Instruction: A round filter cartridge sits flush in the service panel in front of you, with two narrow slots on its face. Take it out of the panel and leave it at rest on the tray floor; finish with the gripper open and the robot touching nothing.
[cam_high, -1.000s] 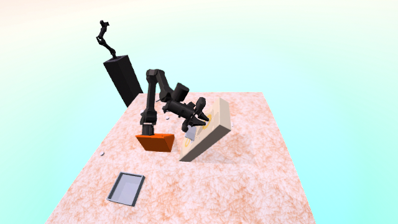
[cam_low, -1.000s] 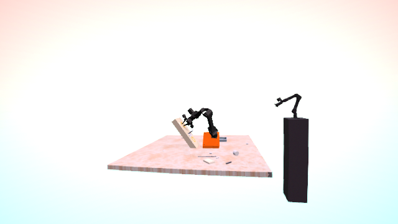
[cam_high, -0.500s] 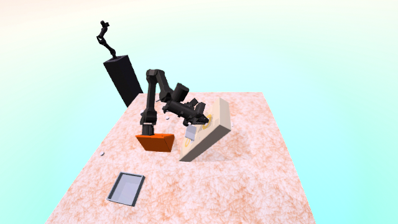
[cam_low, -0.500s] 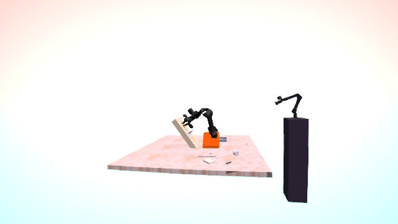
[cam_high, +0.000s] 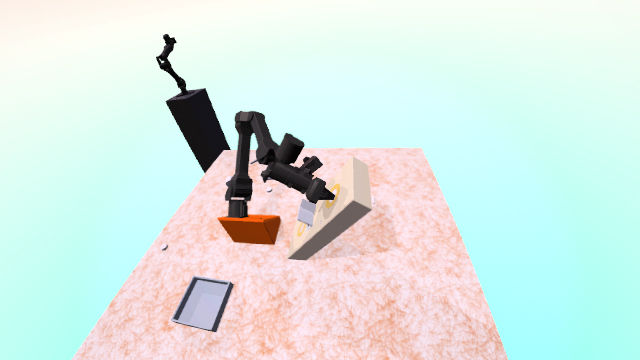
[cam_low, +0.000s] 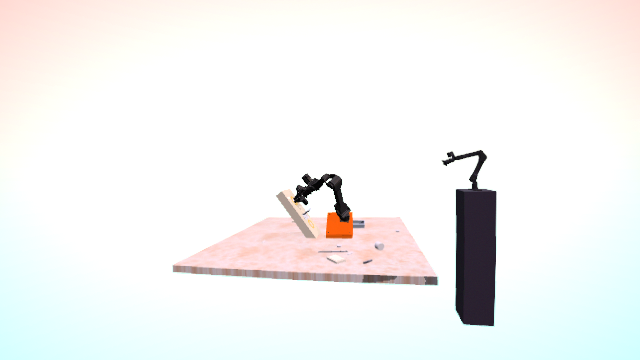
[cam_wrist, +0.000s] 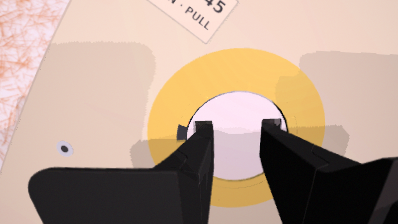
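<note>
Now: the round white filter cartridge 10 mm below my gripper tip and 10 mm ahead of it. The rest, counted from my gripper tip: grey tray: 410 mm behind, 300 mm to the right, 230 mm below; then beige service panel: 80 mm below, 40 mm behind.
</note>
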